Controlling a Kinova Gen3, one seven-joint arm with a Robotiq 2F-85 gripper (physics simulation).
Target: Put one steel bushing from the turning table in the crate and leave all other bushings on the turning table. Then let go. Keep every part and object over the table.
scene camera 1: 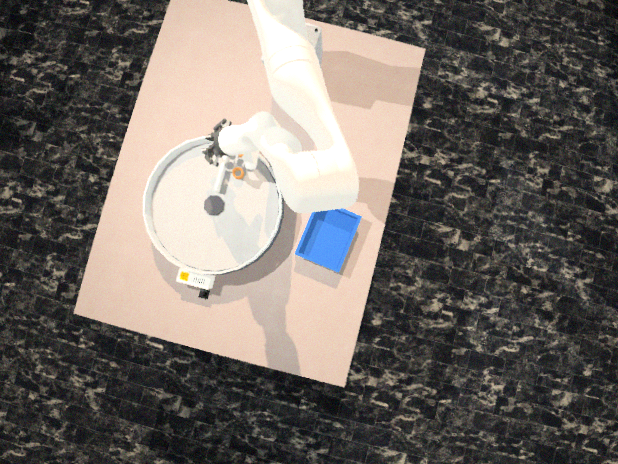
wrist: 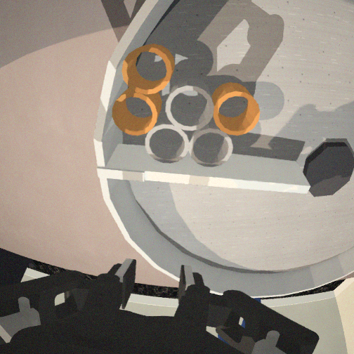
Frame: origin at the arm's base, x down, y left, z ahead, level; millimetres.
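Seen in the pictures: gripper, fingertip midpoint: (scene camera 1: 206, 144).
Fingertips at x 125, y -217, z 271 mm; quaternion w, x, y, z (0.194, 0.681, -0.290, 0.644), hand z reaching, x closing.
Pixels of each thing's middle, then the offset from my fingertips to it. "*": a spot on its surface instead.
- turning table at the middle of its body: (scene camera 1: 214, 205) dy +28, dx +91, dz +162 mm
- blue crate at the middle of its body: (scene camera 1: 327, 235) dy +391, dx +118, dz +208 mm
- dark central knob at a spot on its surface: (scene camera 1: 214, 205) * dy +31, dx +82, dz +163 mm
- white box at a spot on its surface: (scene camera 1: 195, 280) * dy +6, dx +84, dz +398 mm
Several ring-shaped bushings stand together on the turning table (scene camera 1: 190, 235) (wrist: 240, 225), beside its rim and dividing wall. Three are grey steel: one (wrist: 190, 127) in the middle of the group, and two, a left one (wrist: 167, 159) and a right one (wrist: 211, 163), along the wall. Three are orange: one (wrist: 131, 72) at the upper left, one (wrist: 120, 119) at the left and one (wrist: 220, 120) (scene camera 1: 233, 173) at the right. The blue crate (scene camera 1: 310, 236) is empty. My gripper (scene camera 1: 212, 142) (wrist: 157, 274) is partly open and empty, above the table's rim, across the wall from the bushings.
The dividing wall (scene camera 1: 219, 176) (wrist: 225, 184) runs from the rim to the dark central knob (scene camera 1: 214, 205) (wrist: 329, 167). A white box (scene camera 1: 195, 280) with a yellow label sits at the turning table's outer side. My arm reaches across between the turning table and the crate.
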